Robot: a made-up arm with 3 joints.
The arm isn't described. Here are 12 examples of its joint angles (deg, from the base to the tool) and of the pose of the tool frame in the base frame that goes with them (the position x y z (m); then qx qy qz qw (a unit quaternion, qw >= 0)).
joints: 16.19 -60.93 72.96
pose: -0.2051 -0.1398 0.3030 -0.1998 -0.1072 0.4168 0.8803
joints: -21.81 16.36 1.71
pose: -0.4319 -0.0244 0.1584 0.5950 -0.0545 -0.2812 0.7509
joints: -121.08 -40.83 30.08
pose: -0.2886 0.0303 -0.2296 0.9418 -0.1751 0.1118 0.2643
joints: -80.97 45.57 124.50
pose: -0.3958 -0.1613 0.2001 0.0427 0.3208 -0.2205 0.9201
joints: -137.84 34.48 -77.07
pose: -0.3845 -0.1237 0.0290 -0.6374 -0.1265 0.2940 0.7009
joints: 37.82 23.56 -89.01
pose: -0.3980 0.1911 0.1000 0.8009 -0.1838 -0.1072 0.5598
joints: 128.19 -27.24 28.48
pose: -0.3405 0.2865 0.1062 -0.7607 0.0779 0.0510 0.6424
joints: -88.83 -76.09 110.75
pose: -0.1631 -0.1830 -0.1883 0.3143 -0.6048 0.0765 0.7277
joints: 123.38 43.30 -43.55
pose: -0.3875 0.0739 -0.1183 -0.1436 -0.4455 0.0707 0.8809
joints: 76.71 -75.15 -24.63
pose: -0.1753 0.1049 0.2997 -0.0171 0.5150 0.0375 0.8562
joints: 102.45 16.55 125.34
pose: -0.4257 0.2658 -0.0085 -0.9816 -0.1676 -0.0792 0.0470
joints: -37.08 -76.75 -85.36
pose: -0.2230 -0.2084 0.0178 0.7688 0.5521 0.3120 0.0817
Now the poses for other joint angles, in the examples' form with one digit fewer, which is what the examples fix.
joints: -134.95 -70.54 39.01
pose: -0.158 0.105 -0.246 0.871 -0.413 0.193 0.183
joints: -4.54 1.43 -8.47
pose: -0.416 -0.041 0.163 0.562 -0.032 -0.154 0.812
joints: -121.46 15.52 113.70
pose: -0.429 -0.141 -0.080 0.498 0.140 -0.144 0.844
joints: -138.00 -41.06 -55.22
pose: -0.329 0.097 -0.158 -0.802 -0.038 -0.313 0.507
